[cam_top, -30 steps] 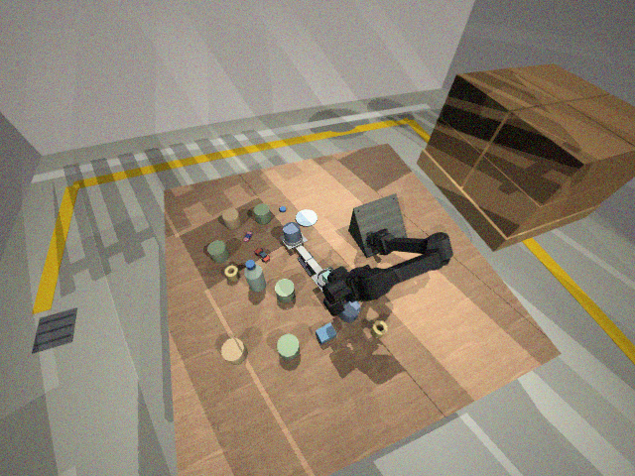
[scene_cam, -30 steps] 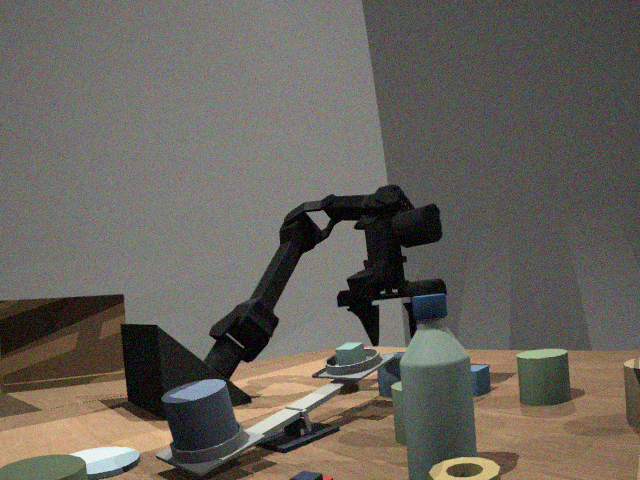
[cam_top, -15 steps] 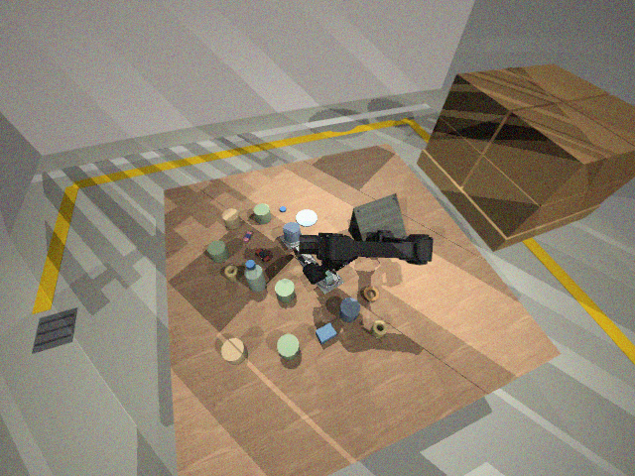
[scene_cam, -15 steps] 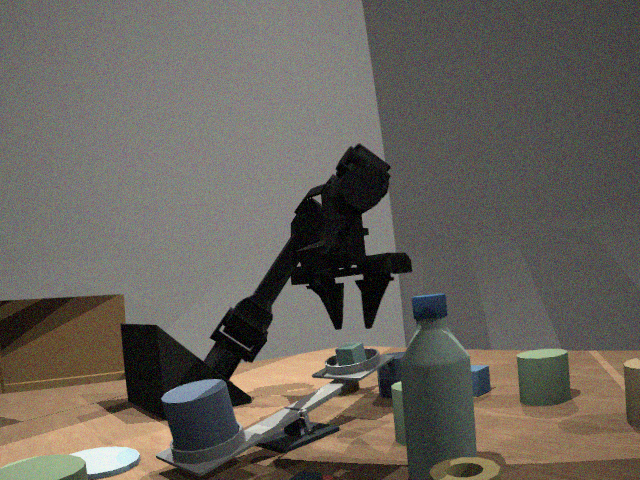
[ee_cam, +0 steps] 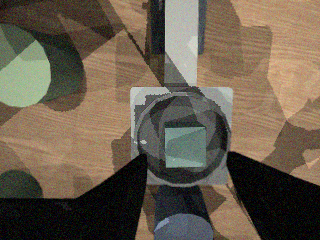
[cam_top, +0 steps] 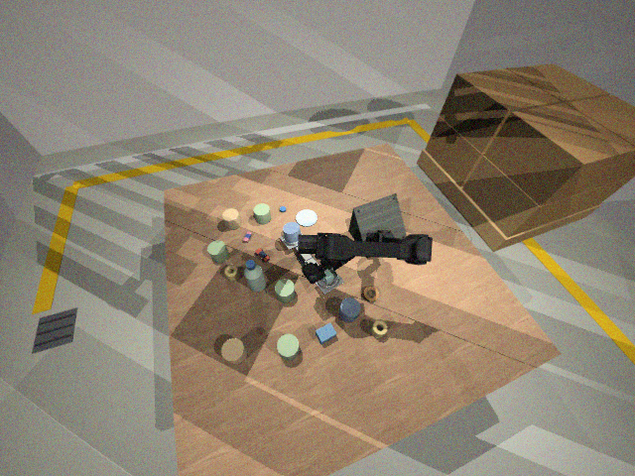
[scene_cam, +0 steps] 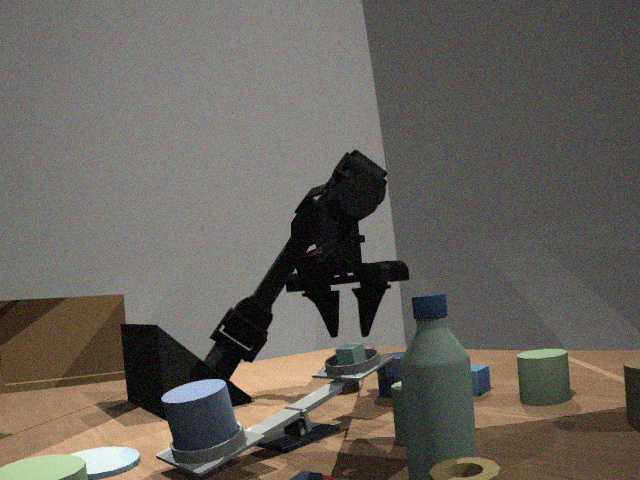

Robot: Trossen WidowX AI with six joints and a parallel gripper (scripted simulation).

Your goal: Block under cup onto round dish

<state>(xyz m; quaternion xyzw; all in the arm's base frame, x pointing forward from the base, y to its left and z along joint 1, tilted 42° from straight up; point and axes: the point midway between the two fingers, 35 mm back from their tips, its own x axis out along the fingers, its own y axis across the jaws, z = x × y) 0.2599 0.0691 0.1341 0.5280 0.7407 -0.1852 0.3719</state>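
The pale blue round dish is 360 mm to the right of my gripper tip and 110 mm below it. Round my gripper tip: balance: 40 mm ahead, 110 mm to the right, 90 mm below; blue-grey cup: 60 mm behind, 140 mm to the left, 80 mm below; balance beam: 40 mm ahead, 120 mm to the right, 80 mm below.
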